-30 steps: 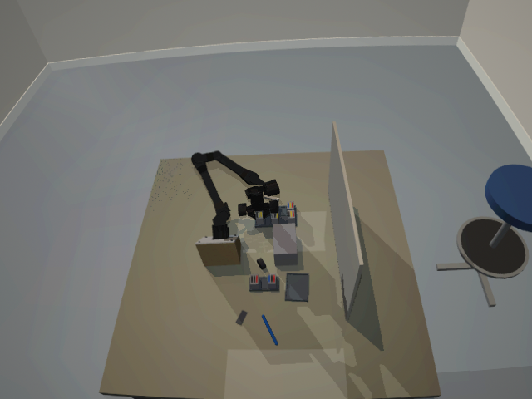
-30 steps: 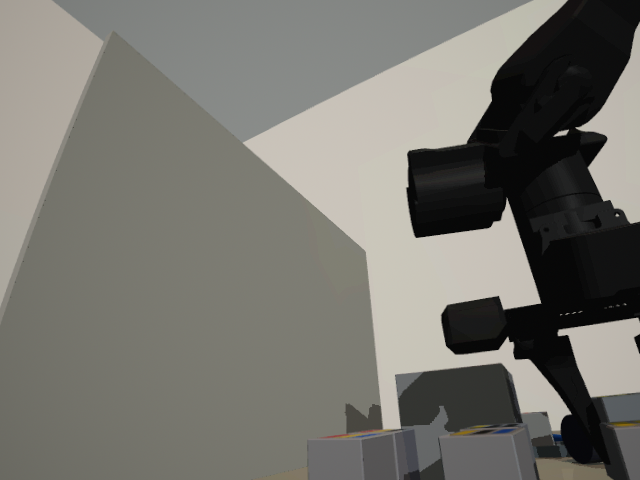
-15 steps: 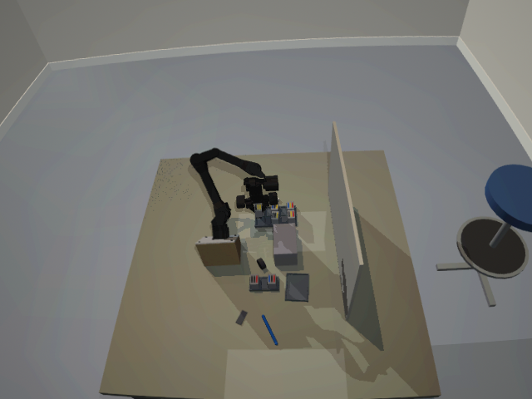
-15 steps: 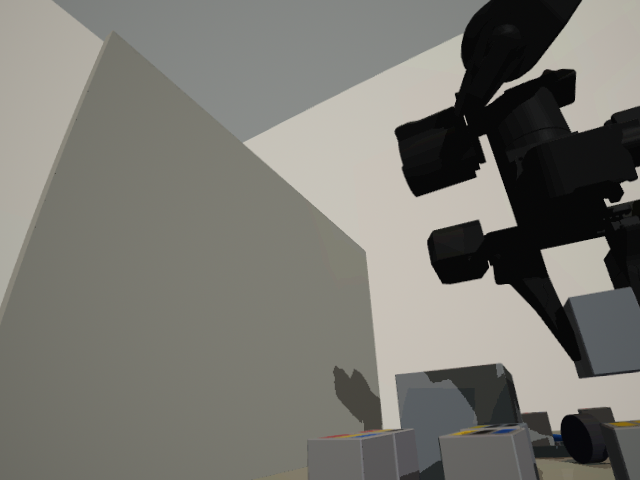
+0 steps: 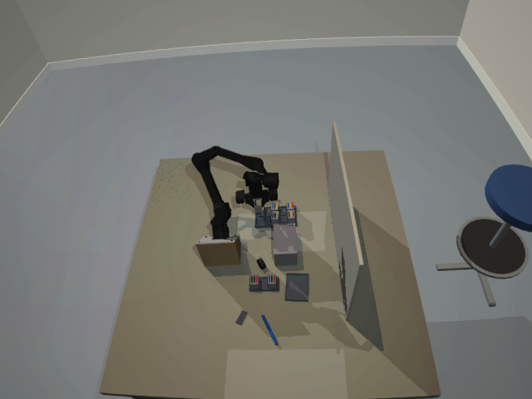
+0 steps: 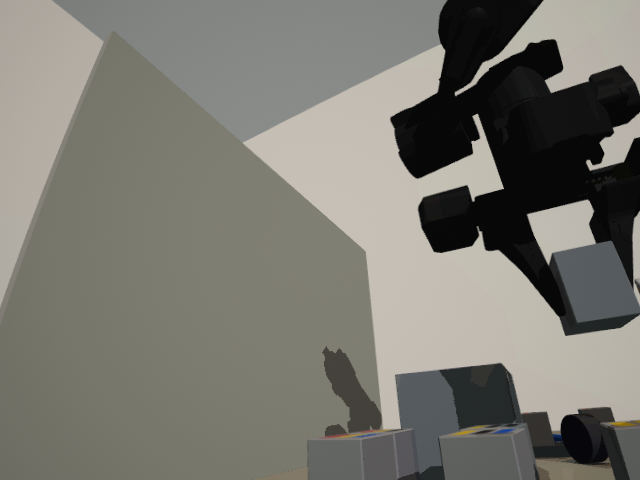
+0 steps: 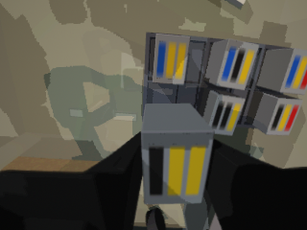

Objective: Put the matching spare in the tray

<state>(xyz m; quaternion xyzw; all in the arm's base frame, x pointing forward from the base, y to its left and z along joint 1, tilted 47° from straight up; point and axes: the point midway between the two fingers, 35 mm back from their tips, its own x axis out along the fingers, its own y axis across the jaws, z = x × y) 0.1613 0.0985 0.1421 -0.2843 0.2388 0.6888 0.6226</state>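
Right now my gripper tip is 17 cm short of the dark tray, 36 cm to the left of it and 11 cm above it. Round my gripper tip: tall upright board (36 cm ahead, 16 cm to the right, 11 cm above); grey mounted unit (12 cm ahead, 16 cm to the right, 6 cm below); blue pen (6 cm ahead, 55 cm to the right, 11 cm below).
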